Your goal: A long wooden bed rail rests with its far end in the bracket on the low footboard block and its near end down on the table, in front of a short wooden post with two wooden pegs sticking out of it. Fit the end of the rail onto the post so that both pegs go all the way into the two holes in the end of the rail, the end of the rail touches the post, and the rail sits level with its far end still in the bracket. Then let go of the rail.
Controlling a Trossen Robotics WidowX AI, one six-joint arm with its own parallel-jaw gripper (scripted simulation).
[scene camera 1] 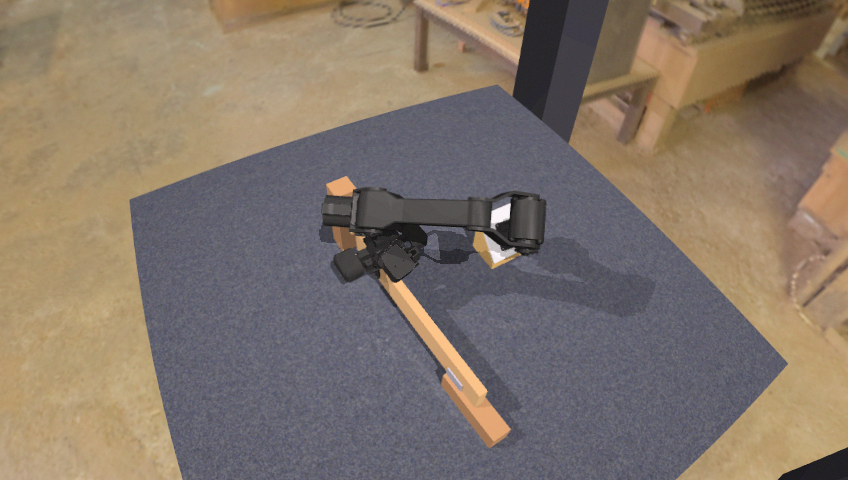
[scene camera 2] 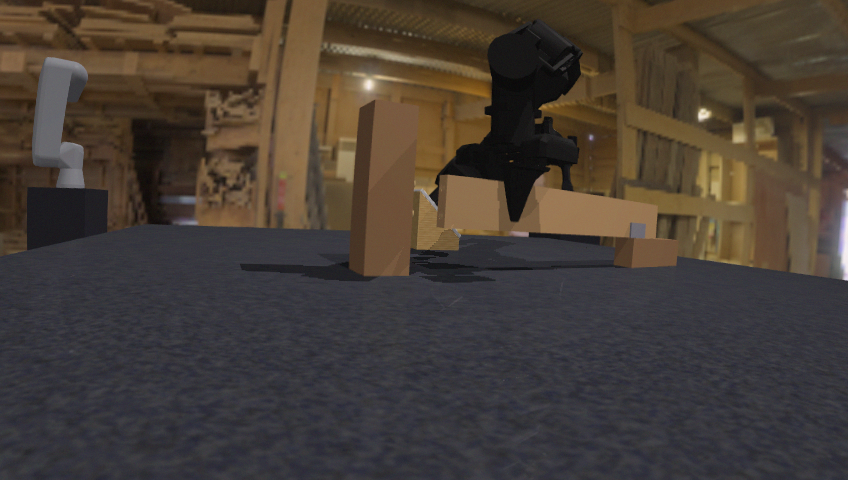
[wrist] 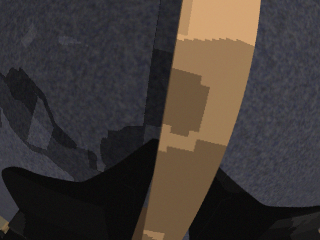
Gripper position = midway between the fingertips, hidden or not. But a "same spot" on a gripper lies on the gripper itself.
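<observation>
You can see my gripper in the wrist view [172, 148], and it's there in scene camera 1 and scene camera 2 as well. On the gripper, [scene camera 1: 369, 267] and [scene camera 2: 546, 163] are the same spot. There's also a wooden bed rail, which shows in the wrist view [212, 55] and again in scene camera 1 and scene camera 2. For the rail, [scene camera 1: 472, 387] is the same spot as [scene camera 2: 652, 205].
</observation>
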